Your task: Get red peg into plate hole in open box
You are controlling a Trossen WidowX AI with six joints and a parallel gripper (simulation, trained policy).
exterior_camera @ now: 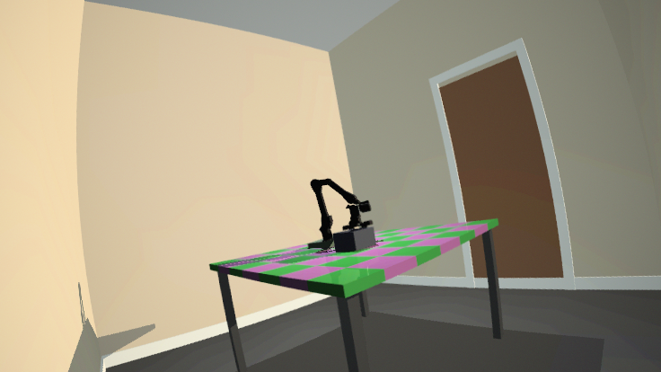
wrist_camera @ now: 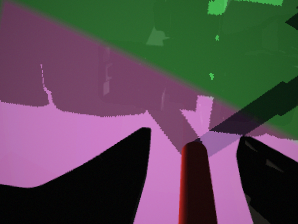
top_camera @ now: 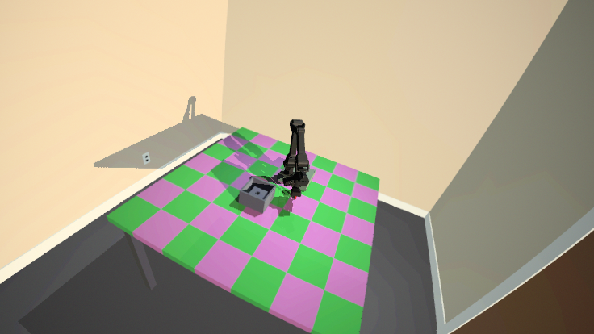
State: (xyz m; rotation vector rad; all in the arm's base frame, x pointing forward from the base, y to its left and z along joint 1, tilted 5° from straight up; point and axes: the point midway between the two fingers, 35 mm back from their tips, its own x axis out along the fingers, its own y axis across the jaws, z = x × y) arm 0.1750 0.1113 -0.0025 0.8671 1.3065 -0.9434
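Right now the red peg is 1 cm behind my gripper tip, 2 cm to the left of it and 2 cm above it. From my gripper tip the other things lie so: grey box: 14 cm ahead, 18 cm to the right, 1 cm above; plate: 14 cm ahead, 18 cm to the right, 2 cm above.
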